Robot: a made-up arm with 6 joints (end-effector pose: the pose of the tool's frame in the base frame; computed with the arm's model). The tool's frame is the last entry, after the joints.
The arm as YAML. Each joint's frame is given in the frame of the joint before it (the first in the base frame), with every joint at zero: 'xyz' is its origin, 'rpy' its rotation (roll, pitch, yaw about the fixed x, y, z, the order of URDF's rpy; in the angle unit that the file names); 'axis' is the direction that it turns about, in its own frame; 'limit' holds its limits. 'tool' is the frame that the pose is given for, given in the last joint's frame.
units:
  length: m
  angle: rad
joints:
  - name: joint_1
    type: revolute
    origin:
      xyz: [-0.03, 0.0, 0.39]
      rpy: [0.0, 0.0, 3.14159]
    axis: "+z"
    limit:
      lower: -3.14
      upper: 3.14
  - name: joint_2
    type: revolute
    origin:
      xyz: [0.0, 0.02, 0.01]
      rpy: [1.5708, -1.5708, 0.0]
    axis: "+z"
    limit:
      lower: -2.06
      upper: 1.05
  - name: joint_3
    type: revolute
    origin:
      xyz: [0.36, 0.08, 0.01]
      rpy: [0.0, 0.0, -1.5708]
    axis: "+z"
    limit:
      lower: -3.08
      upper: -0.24
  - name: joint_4
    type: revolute
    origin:
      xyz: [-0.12, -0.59, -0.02]
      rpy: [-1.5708, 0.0, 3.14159]
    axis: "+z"
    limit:
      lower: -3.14
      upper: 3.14
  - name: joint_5
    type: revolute
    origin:
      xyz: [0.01, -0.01, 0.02]
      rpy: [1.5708, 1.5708, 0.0]
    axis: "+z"
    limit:
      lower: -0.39
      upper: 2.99
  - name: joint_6
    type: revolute
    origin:
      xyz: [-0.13, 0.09, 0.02]
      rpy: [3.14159, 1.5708, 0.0]
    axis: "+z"
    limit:
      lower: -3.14
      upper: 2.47
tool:
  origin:
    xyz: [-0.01, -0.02, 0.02]
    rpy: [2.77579, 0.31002, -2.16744]
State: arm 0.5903 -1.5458 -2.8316 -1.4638 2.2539 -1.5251
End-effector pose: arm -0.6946 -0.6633 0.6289 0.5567 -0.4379 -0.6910 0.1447
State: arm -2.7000 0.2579 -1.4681 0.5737 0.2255 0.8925
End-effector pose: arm -0.9328 -0.3624 0.6410 0.2859 0.4394 0.1602 0.8363
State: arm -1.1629 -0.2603 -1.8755 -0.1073 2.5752 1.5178
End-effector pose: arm 0.1185 -0.4348 1.0259 0.4531 -0.2304 0.2990 -0.8076
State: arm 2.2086 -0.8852 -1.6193 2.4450 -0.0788 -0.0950
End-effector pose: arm -0.0207 0.2323 1.3213 0.5413 0.7772 0.3202 -0.0226
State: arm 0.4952 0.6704 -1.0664 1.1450 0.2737 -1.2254
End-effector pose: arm 0.6672 0.3115 -0.0123 0.7945 0.0507 -0.3663 0.4816
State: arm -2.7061 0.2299 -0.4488 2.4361 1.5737 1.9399
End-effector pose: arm -0.4951 -0.2771 0.0977 0.5437 -0.8119 0.1701 0.1272
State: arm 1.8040 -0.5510 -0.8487 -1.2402 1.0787 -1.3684
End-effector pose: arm -0.0872 0.6353 0.6638 0.5091 0.3558 0.1606 -0.7671
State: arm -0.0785 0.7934 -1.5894 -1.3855 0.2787 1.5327
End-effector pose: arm 0.9266 -0.0387 0.1356 0.8074 -0.3473 -0.4724 0.0652
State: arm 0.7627 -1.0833 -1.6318 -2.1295 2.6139 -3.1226
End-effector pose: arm -0.0883 -0.2597 1.1788 0.3730 0.0045 0.1829 0.9096
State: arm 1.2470 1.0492 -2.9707 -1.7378 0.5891 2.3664
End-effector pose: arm 0.3371 0.9808 0.8834 0.4883 0.2797 -0.8195 -0.1088
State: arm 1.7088 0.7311 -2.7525 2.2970 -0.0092 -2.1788
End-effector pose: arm -0.0425 0.9489 1.0318 0.2364 0.5193 -0.7809 0.2543
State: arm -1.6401 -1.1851 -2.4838 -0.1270 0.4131 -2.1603
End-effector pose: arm 0.0383 0.8026 1.2149 0.0768 0.7712 -0.6061 -0.1787
